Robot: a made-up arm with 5 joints.
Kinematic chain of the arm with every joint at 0, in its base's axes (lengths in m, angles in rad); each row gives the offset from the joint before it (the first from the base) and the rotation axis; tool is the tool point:
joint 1: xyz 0 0 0.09 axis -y
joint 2: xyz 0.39 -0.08 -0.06 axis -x
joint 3: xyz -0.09 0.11 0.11 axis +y
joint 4: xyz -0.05 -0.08 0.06 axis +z
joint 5: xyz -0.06 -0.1 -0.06 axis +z
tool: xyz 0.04 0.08 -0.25
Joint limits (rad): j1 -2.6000..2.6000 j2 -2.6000..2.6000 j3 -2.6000..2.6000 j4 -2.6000..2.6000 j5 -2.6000..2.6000
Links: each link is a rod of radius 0.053 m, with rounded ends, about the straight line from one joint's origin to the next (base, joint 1, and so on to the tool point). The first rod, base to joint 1, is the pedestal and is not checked.
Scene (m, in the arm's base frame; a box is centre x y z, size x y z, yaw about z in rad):
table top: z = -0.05
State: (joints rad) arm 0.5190 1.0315 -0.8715 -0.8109 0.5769
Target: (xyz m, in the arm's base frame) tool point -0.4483 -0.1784 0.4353
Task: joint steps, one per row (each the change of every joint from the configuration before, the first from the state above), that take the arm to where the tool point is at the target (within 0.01 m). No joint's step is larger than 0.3 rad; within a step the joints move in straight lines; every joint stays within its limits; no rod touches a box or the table.
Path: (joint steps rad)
1: 0.2973 0.0974 -0.1080 0.0500 0.1862
2: 0.2973 0.0975 -0.1080 0.0500 0.1861
3: 0.2973 0.0974 -0.1080 0.0500 0.1862
4: 0.2972 0.0975 -0.1080 0.0500 0.1861
5: 0.2973 0.0974 -0.1080 0.0500 0.1862
6: 0.2973 0.0975 -0.1080 0.0500 0.1862
7: 0.2973 0.0974 -0.1080 0.0500 0.1861

